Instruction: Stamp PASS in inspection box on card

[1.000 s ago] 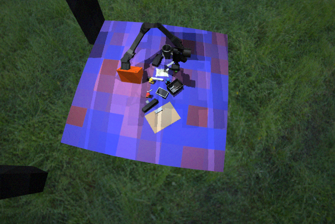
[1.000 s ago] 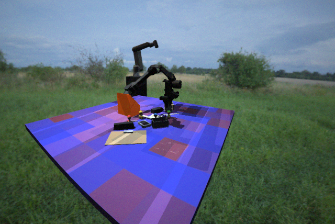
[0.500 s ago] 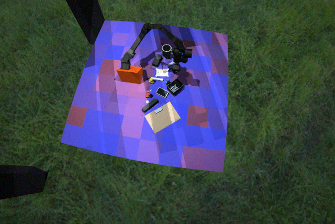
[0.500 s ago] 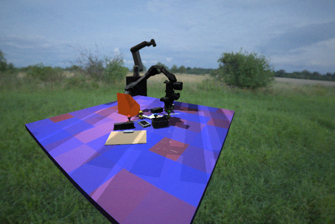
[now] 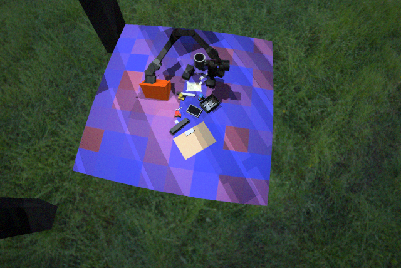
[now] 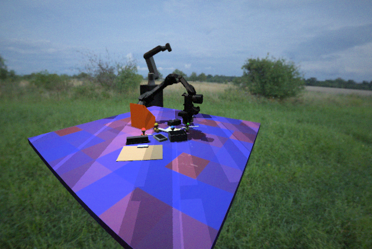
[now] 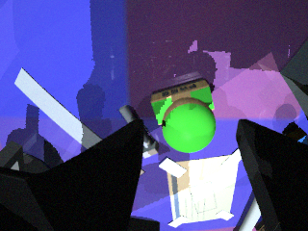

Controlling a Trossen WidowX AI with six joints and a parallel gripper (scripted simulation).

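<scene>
Right now my gripper tip is 4 cm above the green-knob stamp. Round my gripper tip: white card (11 cm behind, 4 cm to the right, 6 cm below); then blue-knob stamp (4 cm behind, 12 cm to the right, 4 cm below); then black tray (2 cm ahead, 15 cm to the right, 5 cm below).
</scene>
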